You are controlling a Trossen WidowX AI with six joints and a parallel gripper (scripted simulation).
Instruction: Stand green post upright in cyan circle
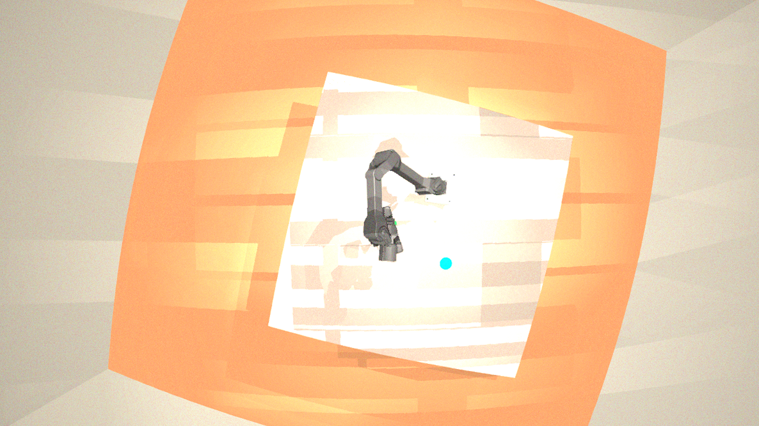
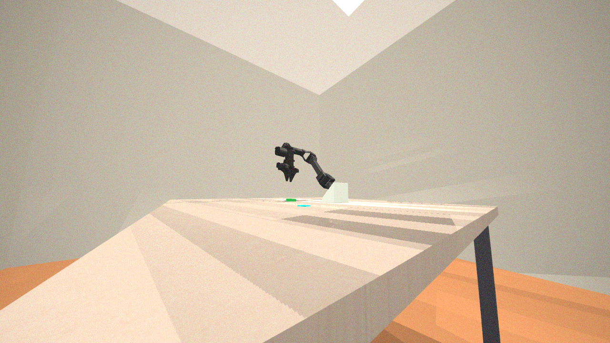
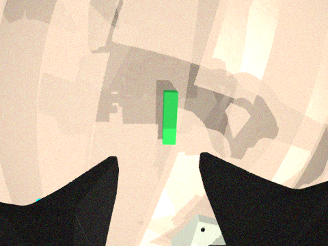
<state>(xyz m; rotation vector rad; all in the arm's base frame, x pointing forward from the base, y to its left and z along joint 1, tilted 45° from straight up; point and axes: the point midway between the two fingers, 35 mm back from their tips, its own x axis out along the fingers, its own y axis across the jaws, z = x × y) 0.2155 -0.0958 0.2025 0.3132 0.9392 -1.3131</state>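
The green post is 120 mm below my gripper tip, 20 mm behind it and 10 mm to the left of it. Round my gripper tip: cyan circle 290 mm to the left, 140 mm ahead, 130 mm below.
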